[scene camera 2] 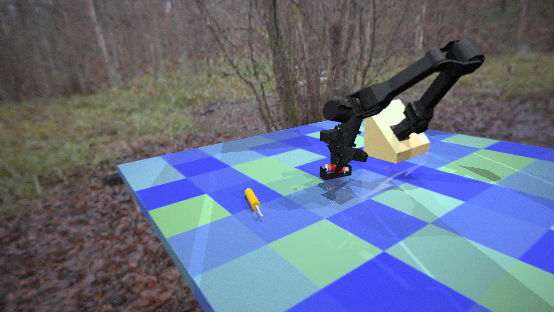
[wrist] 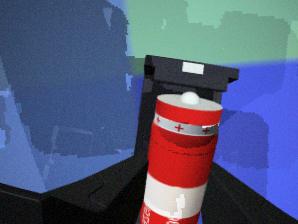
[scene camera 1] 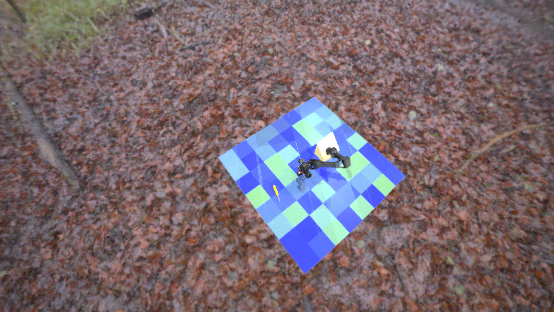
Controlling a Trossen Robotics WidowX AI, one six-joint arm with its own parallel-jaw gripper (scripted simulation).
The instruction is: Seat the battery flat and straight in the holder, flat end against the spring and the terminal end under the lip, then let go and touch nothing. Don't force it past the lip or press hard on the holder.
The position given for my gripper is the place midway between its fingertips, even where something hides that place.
Observation:
In view: my gripper (scene camera 2: 333,171).
My gripper is seen too in the wrist view (wrist: 176,166).

